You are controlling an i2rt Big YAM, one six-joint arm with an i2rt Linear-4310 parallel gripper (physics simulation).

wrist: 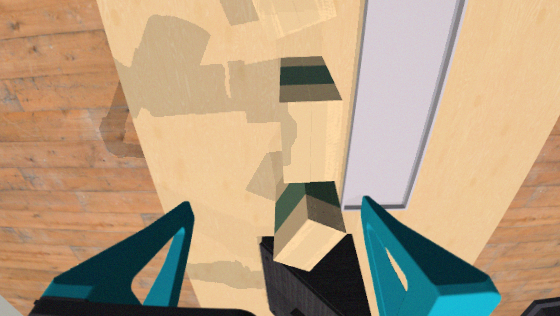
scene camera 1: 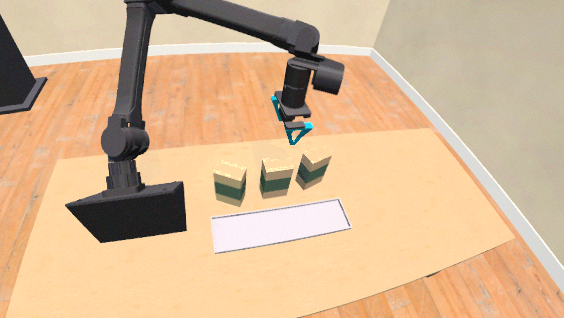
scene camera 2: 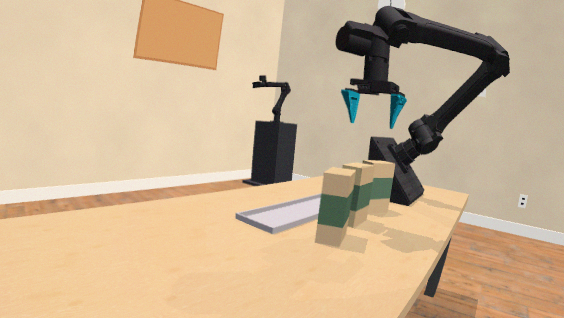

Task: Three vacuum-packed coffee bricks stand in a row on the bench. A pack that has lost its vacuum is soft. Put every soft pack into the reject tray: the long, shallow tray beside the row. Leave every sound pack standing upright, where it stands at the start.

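Seen in the pictures: gripper, between the fingertips: (wrist: 275, 207) (scene camera 1: 286, 132) (scene camera 2: 371, 125); arm's base, origin of its link: (scene camera 1: 125, 192) (scene camera 2: 398, 158).
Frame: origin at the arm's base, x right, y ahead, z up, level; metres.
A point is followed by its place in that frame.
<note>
Three tan coffee bricks with green bands stand upright in a row: the left pack (scene camera 1: 230, 190) @[x 0.012, y 0.277, z -0.055 m] (scene camera 2: 381, 188) @[x -0.035, y 0.294, z -0.061 m] (wrist: 312, 245) @[x -0.009, y 0.286, z 0.008 m] nearest the arm's base, the middle pack (scene camera 1: 275, 185) @[x 0.017, y 0.413, z -0.063 m] (scene camera 2: 363, 195) @[x -0.032, y 0.430, z -0.059 m] (wrist: 315, 140) @[x -0.003, y 0.425, z 0.008 m], and the right pack (scene camera 1: 313, 171) @[x 0.009, y 0.537, z -0.038 m] (scene camera 2: 334, 209) @[x -0.036, y 0.592, z -0.058 m] (wrist: 300, 12) @[x -0.011, y 0.526, z 0.008 m], cut off at the top in the wrist view. Nothing visible tells soft from sound. The long, shallow reject tray (scene camera 1: 280, 227) @[x 0.125, y 0.403, z -0.129 m] (scene camera 2: 282, 215) @[x 0.131, y 0.516, z -0.129 m] (wrist: 395, 100) @[x 0.115, y 0.396, z -0.129 m] is empty beside the row. My gripper (scene camera 1: 286, 132) @[x -0.034, y 0.441, z 0.103 m] (scene camera 2: 372, 125) @[x -0.034, y 0.441, z 0.103 m] (wrist: 275, 207) @[x -0.034, y 0.441, z 0.103 m] is open and empty, pointing down high above the row, apart from the packs.
The arm's black base block (scene camera 1: 135, 215) @[x 0.070, y 0.025, z -0.008 m] (scene camera 2: 400, 175) @[x -0.038, y 0.090, z -0.046 m] (wrist: 305, 285) @[x -0.019, y 0.138, z -0.030 m] stands on the bench (scene camera 1: 400, 200) @[x 0.140, y 0.860, z -0.132 m] (scene camera 2: 150, 260) @[x 0.118, y 0.882, z -0.132 m] beyond the left pack. A second small arm (scene camera 2: 282, 95) stands on a black pedestal (scene camera 2: 272, 150) in the background, away from the bench.
</note>
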